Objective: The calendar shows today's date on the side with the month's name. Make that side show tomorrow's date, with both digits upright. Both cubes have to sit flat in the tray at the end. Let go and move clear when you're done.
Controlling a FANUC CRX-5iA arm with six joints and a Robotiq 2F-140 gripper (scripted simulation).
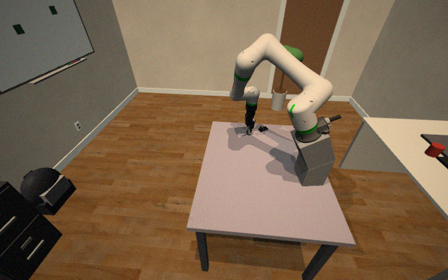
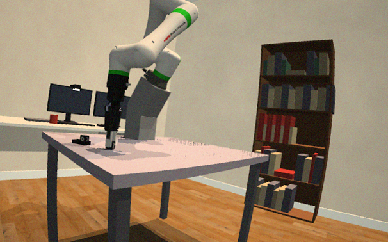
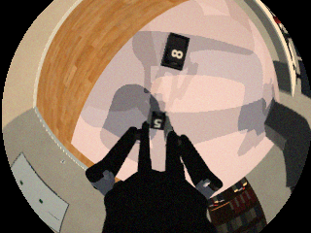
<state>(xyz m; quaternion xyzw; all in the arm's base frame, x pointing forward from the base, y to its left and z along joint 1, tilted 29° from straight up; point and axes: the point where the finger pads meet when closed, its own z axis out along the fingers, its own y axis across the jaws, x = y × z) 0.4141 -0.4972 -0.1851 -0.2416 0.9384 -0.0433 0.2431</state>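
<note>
The black digit cube is 30 mm below my hand.
</note>
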